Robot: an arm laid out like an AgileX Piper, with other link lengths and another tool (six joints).
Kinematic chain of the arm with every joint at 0, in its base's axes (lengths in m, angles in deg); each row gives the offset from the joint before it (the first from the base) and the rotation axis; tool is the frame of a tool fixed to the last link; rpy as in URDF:
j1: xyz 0 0 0.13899 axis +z
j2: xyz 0 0 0 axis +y
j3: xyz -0.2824 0 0.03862 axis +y
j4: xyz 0.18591 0 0.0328 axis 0.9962 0 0.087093
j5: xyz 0 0 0 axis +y
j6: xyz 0.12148 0 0.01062 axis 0.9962 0 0.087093
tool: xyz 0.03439 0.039 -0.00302 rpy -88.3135 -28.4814 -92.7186
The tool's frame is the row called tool.
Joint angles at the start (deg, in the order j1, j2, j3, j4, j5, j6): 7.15 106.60 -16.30 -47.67 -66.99 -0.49
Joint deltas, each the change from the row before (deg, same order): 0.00 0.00 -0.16 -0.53 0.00 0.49; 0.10 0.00 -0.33 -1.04 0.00 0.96; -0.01 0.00 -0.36 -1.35 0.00 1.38; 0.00 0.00 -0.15 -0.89 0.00 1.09; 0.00 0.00 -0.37 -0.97 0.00 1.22; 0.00 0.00 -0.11 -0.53 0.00 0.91; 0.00 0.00 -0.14 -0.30 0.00 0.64
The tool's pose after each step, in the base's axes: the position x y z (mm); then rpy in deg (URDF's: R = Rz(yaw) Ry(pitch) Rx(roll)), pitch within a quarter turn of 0, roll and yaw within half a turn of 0. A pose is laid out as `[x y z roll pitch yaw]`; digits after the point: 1 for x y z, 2 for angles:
[202.4 157.7 151.9 -117.02 -30.33 -23.94]
[201.0 159.3 152.8 -116.70 -29.78 -23.29]
[199.3 160.9 154.1 -116.32 -28.88 -22.60]
[197.8 161.9 154.8 -116.10 -28.04 -22.18]
[197.0 163.0 156.0 -115.76 -27.28 -21.78]
[196.2 163.7 156.6 -115.58 -26.56 -21.63]
[196.0 164.1 157.2 -115.42 -26.10 -21.62]

